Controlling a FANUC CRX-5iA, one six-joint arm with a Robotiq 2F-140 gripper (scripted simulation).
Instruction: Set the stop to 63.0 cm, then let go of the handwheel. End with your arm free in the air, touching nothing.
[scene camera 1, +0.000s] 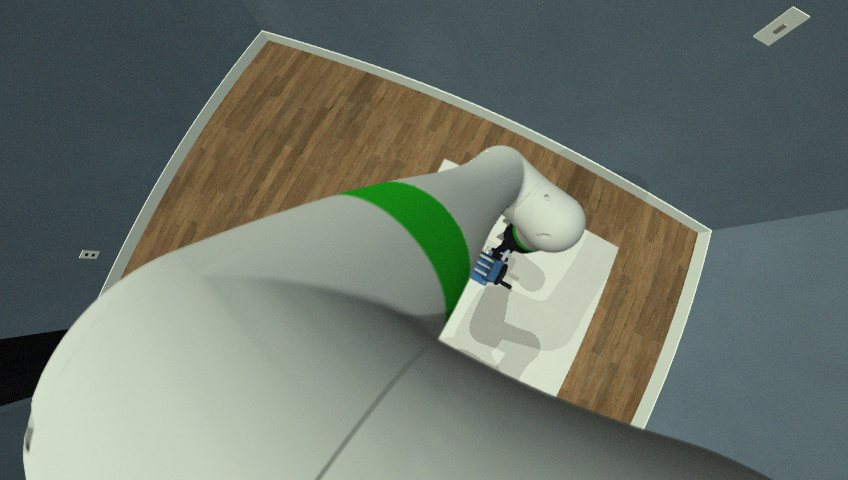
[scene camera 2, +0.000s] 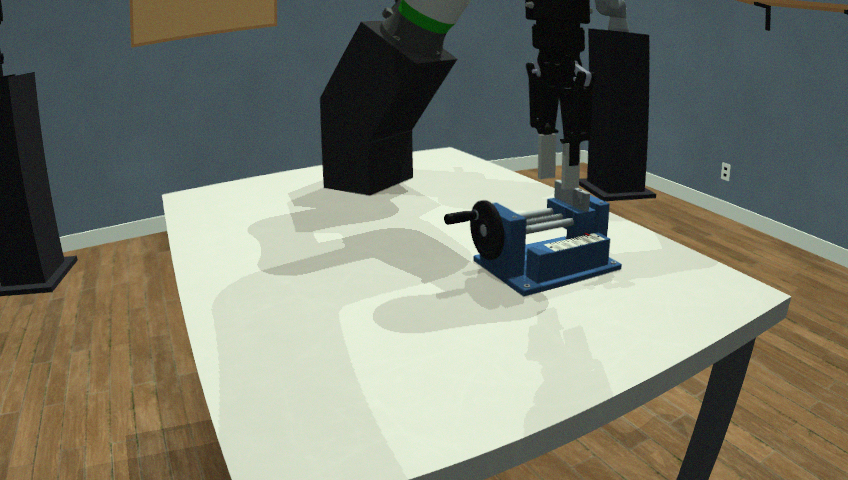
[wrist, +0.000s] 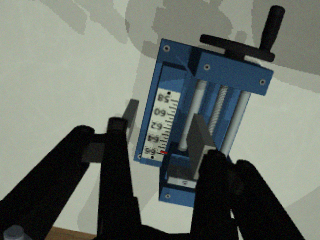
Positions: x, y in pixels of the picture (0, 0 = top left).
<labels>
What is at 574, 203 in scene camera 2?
A stop block.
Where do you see the gripper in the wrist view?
At 163, 120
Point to the gripper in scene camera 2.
558, 182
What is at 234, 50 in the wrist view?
A handwheel.
</labels>
